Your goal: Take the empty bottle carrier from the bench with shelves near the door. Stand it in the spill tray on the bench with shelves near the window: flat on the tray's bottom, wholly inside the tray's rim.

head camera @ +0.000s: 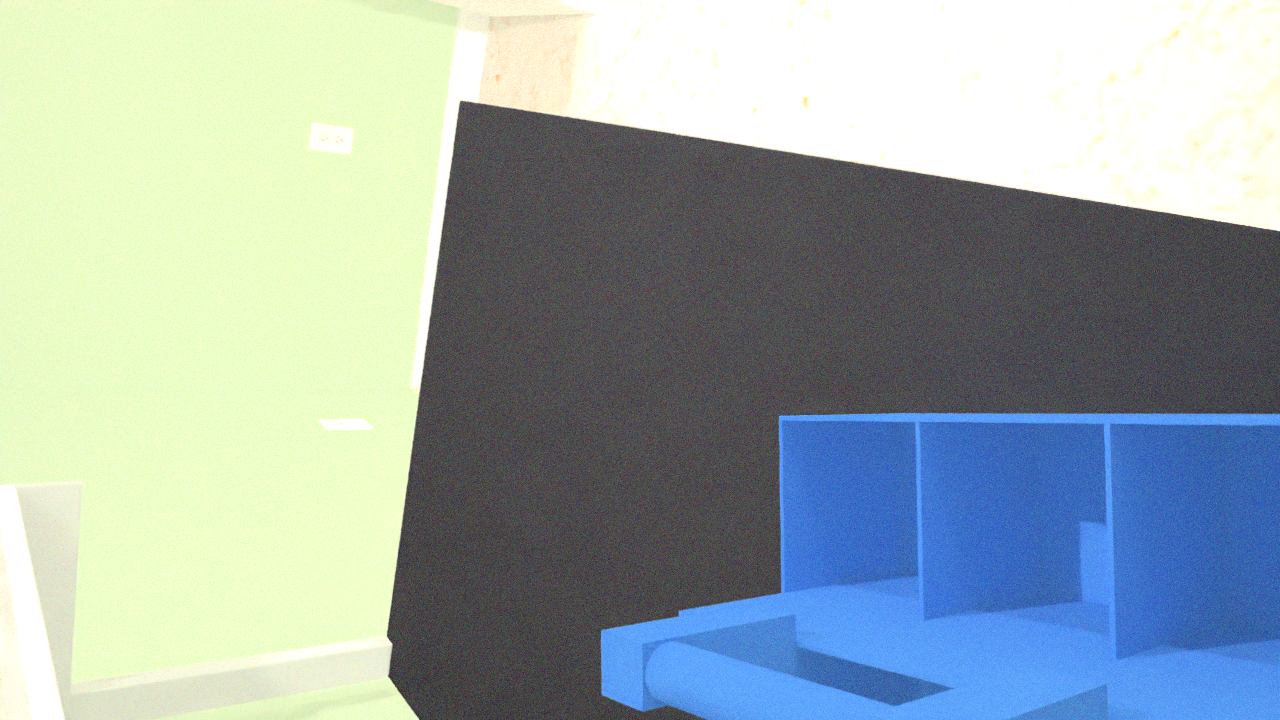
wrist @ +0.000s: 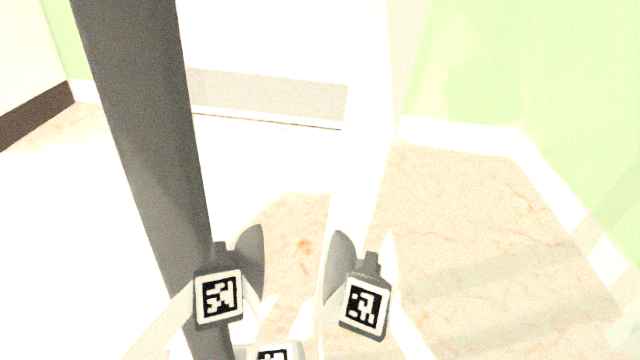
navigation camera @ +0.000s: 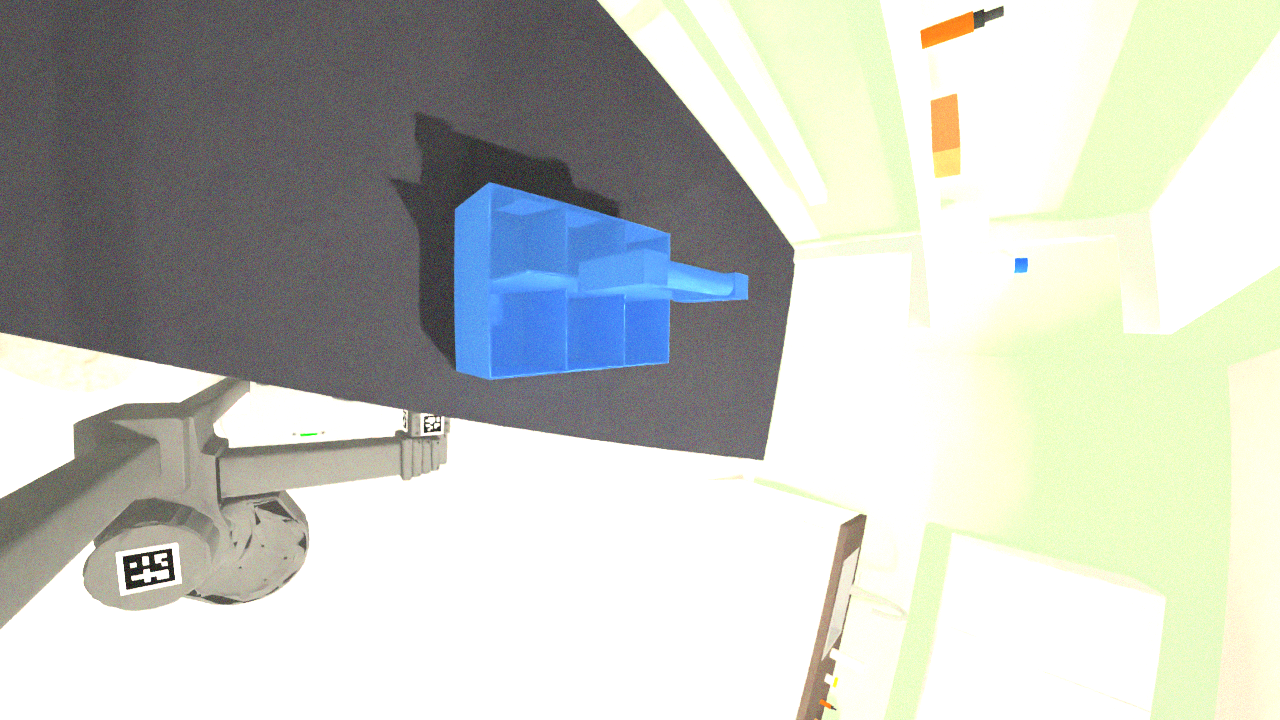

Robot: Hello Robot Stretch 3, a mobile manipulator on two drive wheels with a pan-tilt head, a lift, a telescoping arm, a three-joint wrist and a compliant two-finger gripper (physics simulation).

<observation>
blue bottle carrier: head camera; navigation camera; not seen in the wrist view (out of frame)
same spot on blue bottle carrier: point(head camera: 926, 558) = point(navigation camera: 622, 316)
</observation>
